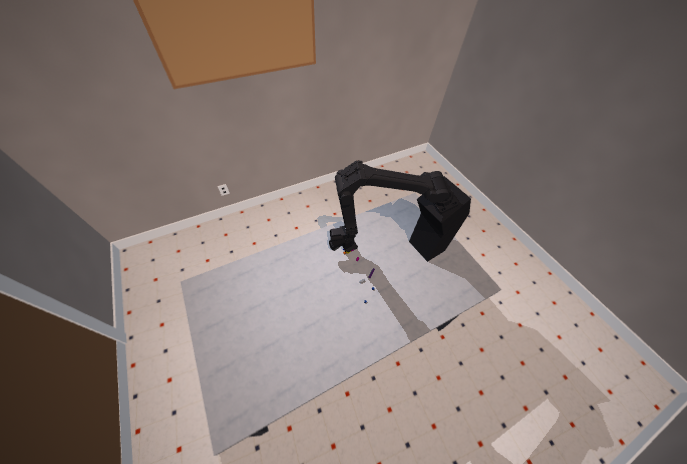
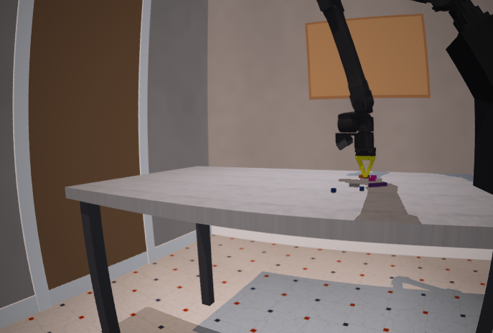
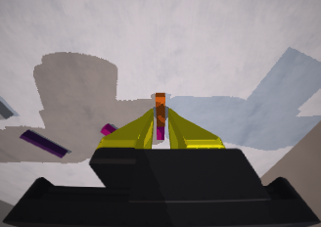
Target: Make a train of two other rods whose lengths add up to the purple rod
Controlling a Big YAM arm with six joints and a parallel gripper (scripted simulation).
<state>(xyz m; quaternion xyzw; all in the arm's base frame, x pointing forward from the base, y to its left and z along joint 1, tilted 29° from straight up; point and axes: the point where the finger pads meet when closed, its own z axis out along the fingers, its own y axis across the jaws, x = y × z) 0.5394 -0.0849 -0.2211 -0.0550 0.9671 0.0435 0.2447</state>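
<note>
My gripper is now 1 cm above the orange rod. Round my hand: grey rod: 2 cm behind, 20 cm to the left, 1 cm below; purple rod: 8 cm behind, 17 cm to the left, 1 cm below.
</note>
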